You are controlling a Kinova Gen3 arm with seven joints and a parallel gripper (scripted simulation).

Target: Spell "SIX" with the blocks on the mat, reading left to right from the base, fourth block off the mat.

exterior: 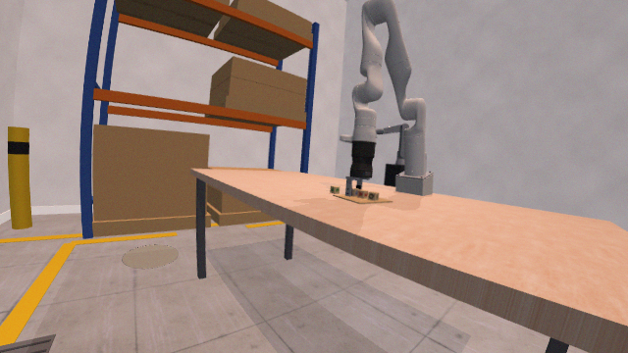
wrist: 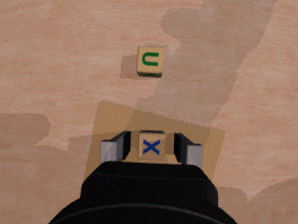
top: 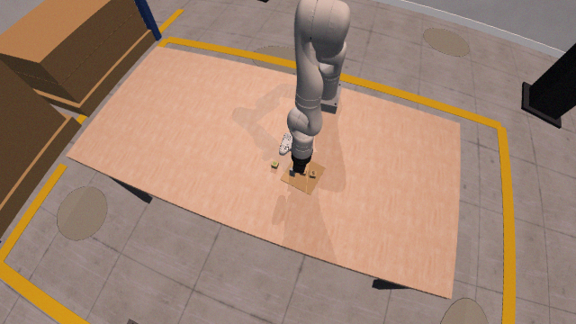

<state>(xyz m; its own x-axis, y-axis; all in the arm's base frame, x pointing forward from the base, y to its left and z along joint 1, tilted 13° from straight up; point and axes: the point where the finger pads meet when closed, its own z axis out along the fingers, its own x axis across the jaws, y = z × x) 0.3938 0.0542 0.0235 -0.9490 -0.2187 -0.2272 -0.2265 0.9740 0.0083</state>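
The block lies 4 cm to the left of my hand, 1 cm below it and 1 cm behind it. Also, from my hand: tan mat (4 cm to the left, 2 cm below, 1 cm behind).
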